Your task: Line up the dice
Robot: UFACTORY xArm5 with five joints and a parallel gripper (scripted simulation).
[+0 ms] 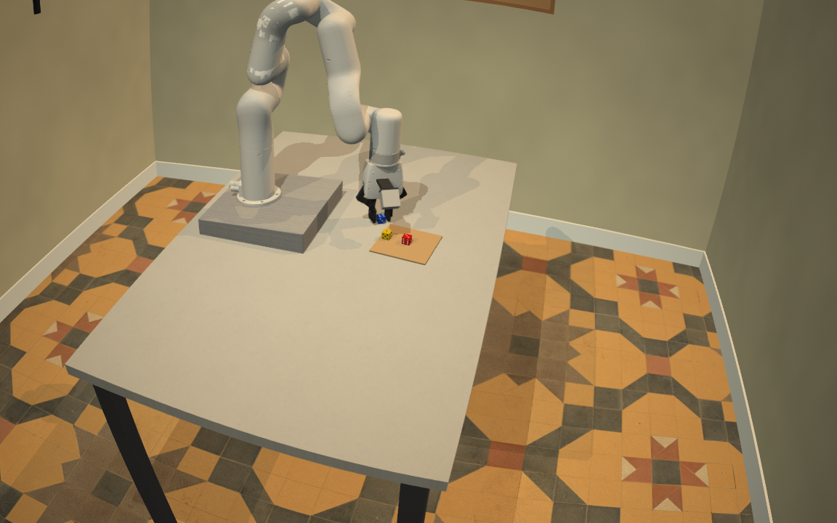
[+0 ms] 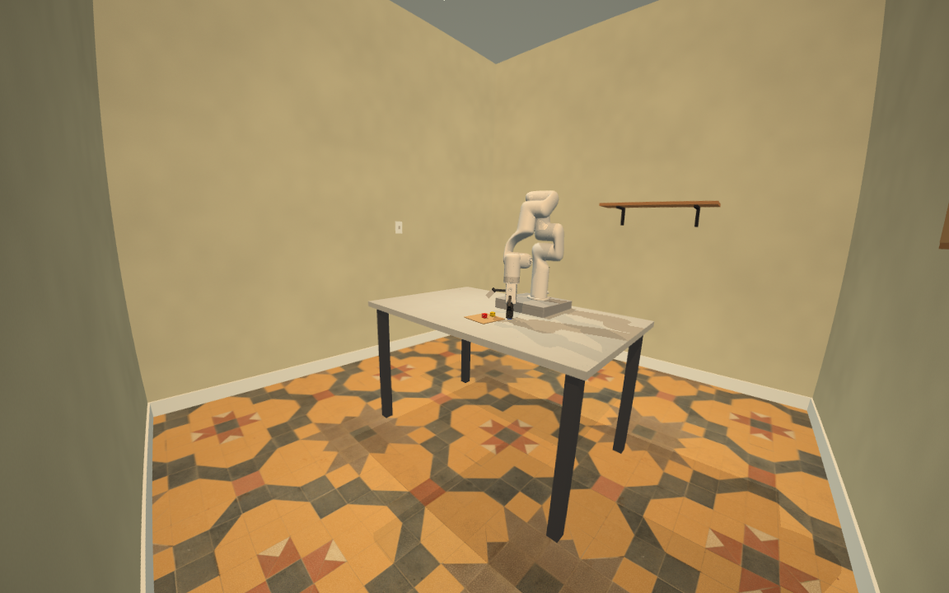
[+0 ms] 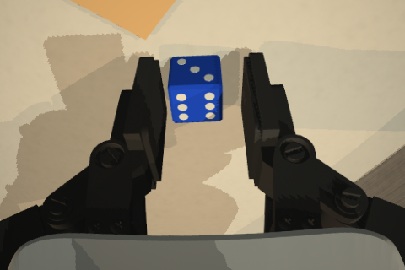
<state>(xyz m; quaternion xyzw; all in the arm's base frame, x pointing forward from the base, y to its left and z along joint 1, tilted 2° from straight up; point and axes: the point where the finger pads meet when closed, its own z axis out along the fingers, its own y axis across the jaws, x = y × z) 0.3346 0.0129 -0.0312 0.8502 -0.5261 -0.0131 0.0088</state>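
My hand is 2 cm above the blue die. Also, from my hand: red die: 9 cm to the right, 8 cm ahead, 1 cm below; then yellow die: 8 cm to the right, 3 cm ahead, 1 cm below; then mat: 9 cm to the right, 8 cm ahead, 2 cm below.
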